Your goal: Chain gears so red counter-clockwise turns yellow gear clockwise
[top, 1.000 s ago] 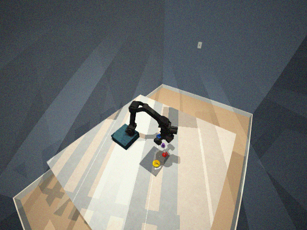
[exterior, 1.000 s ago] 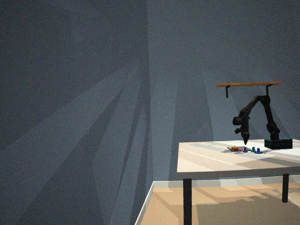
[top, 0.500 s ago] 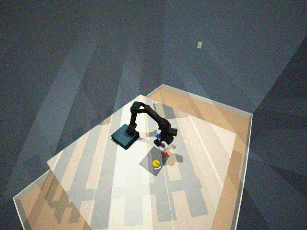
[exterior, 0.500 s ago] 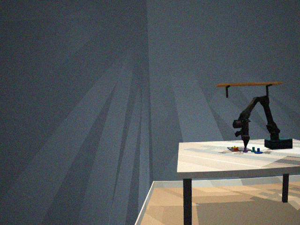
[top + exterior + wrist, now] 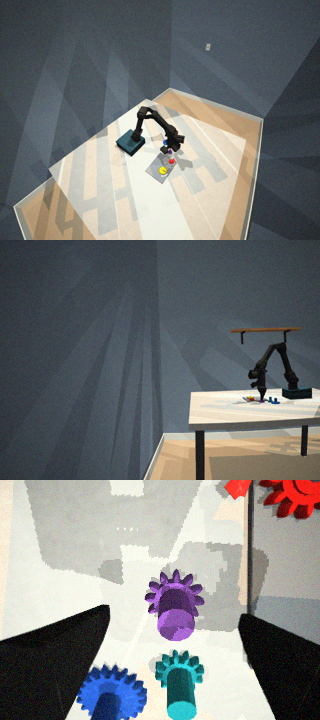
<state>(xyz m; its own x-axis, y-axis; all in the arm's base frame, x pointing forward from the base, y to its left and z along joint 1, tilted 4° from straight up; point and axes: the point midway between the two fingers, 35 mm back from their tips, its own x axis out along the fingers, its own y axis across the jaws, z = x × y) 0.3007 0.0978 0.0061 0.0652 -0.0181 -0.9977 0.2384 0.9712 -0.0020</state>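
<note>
My gripper tip is now 1 cm above the purple gear. From my gripper tip the other things lie so: teal gear 7 cm behind, 1 cm to the left, 1 cm below; red gear 8 cm to the right, 6 cm ahead, 1 cm below; red arrow 7 cm ahead, 5 cm to the right, 2 cm below.
</note>
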